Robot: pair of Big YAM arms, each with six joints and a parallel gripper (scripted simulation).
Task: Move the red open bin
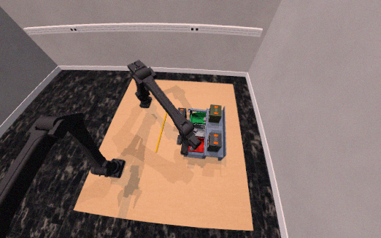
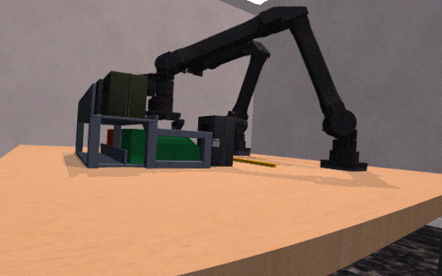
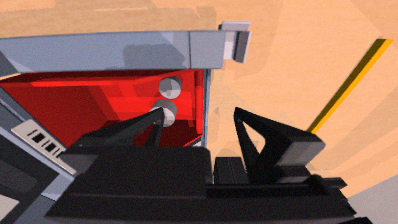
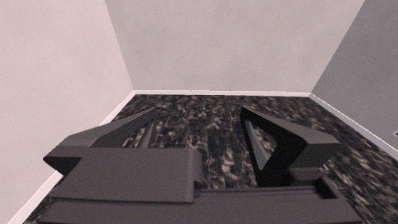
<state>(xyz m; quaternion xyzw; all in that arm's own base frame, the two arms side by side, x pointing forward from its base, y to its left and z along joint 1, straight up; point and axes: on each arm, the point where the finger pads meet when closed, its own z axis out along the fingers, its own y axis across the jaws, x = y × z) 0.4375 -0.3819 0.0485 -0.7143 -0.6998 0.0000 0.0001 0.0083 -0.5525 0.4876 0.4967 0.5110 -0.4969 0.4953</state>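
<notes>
Now: left hand 8 cm short of the grey bin, 12 cm to the right of it and 1 cm above it. From my left hand the other things lie so: black box: 8 cm behind, 22 cm to the left, 1 cm above; then grey shelf: 11 cm ahead, 12 cm to the left, 1 cm above; then green bin: 7 cm ahead, 23 cm to the left, 1 cm below.
</notes>
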